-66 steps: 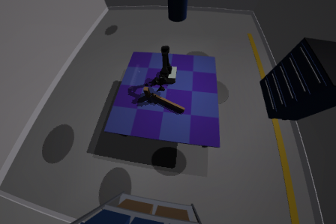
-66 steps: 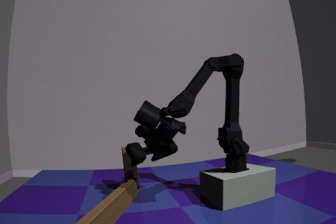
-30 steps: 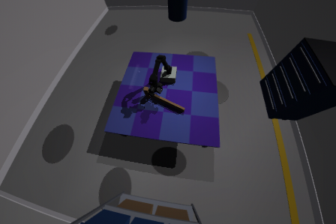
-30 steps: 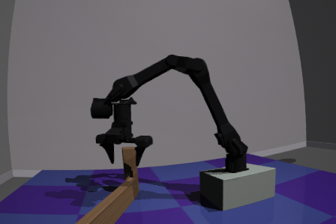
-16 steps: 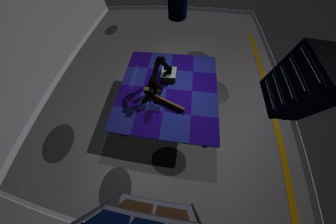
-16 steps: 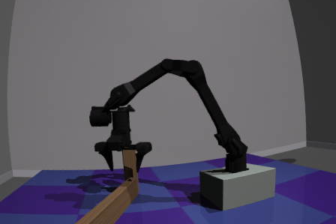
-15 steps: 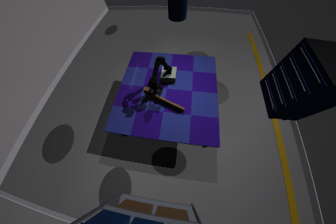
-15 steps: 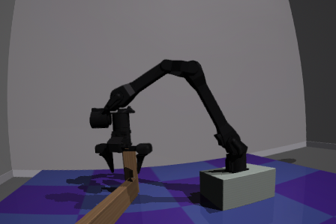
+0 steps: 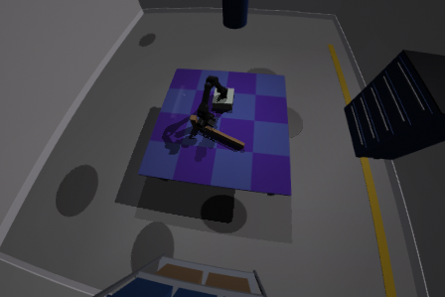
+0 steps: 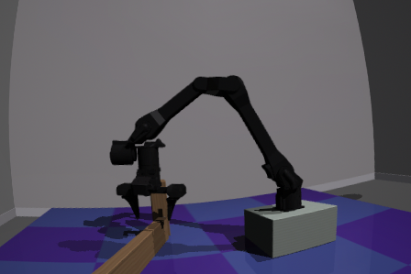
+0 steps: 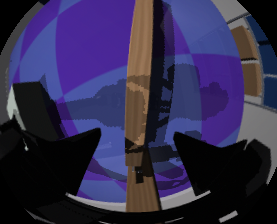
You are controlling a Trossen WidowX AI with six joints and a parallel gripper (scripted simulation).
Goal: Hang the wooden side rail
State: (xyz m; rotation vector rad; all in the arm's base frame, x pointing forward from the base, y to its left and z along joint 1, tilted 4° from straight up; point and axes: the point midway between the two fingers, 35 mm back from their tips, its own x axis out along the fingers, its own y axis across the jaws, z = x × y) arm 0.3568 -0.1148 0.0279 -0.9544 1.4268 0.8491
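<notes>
Now: gripper tip 120 mm to the left of the wooden headboard post, 30 mm past it and 10 mm above it.
</notes>
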